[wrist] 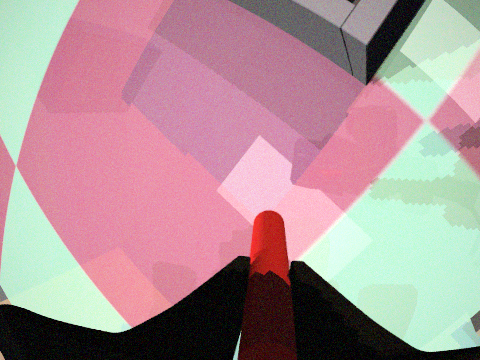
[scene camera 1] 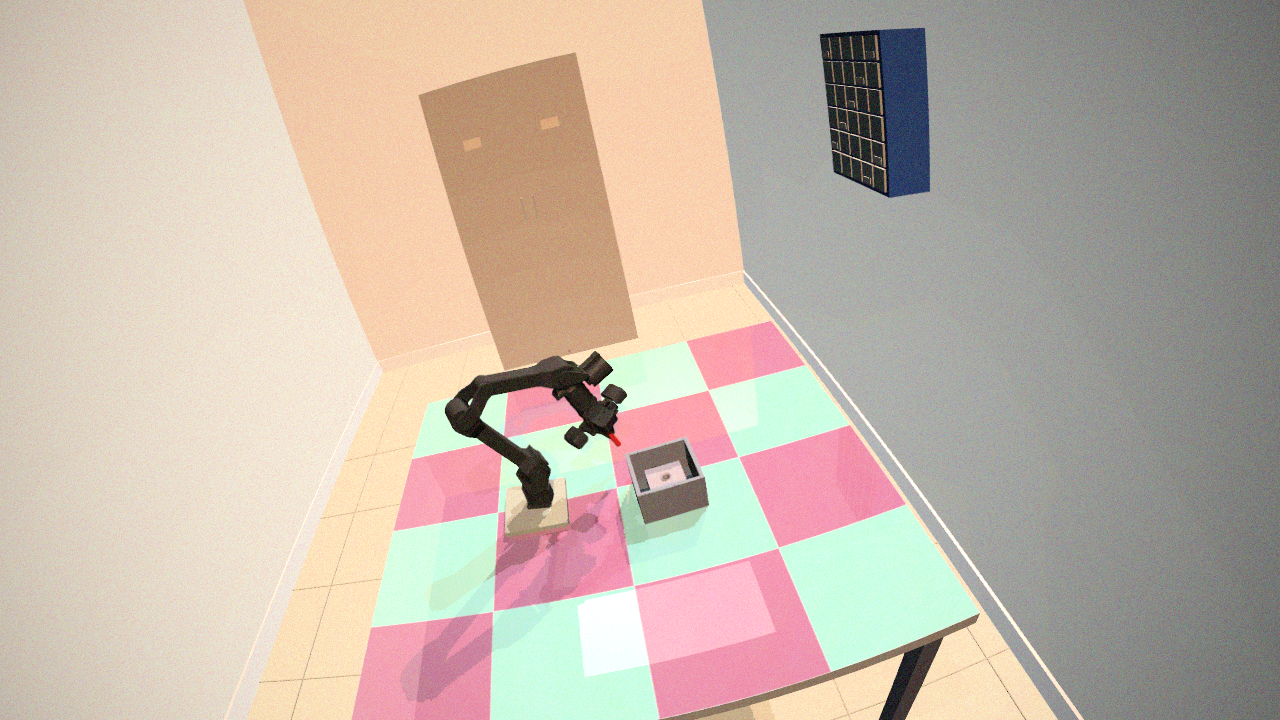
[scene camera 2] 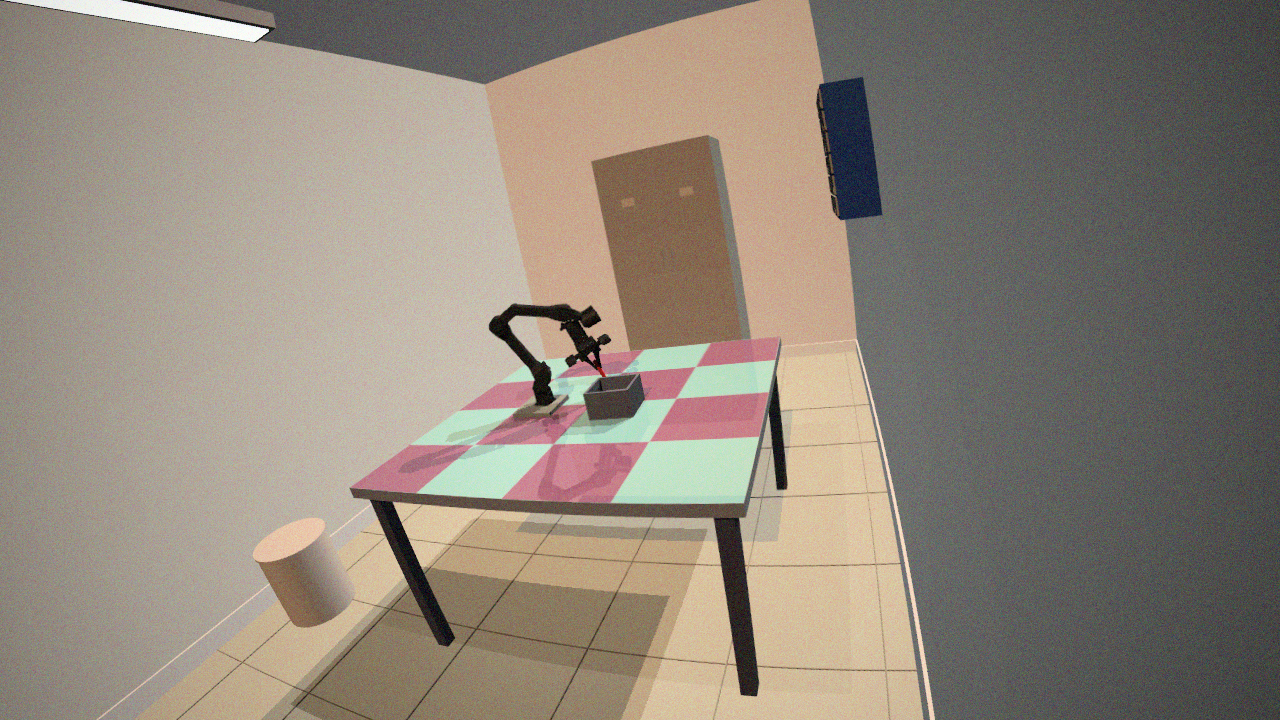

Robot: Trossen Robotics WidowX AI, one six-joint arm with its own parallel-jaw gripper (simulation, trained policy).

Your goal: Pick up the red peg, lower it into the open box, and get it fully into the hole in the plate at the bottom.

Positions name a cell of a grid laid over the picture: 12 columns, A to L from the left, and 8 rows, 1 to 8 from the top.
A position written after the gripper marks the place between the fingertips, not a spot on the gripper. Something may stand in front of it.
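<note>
You'd see a grey box (scene camera 1: G6), and the box is at (scene camera 2: F5) too. There's a plate (scene camera 1: G6). As for the gripper (scene camera 1: F5), it shows at (scene camera 2: F5) and, in the wrist view, at (wrist: G7).
</note>
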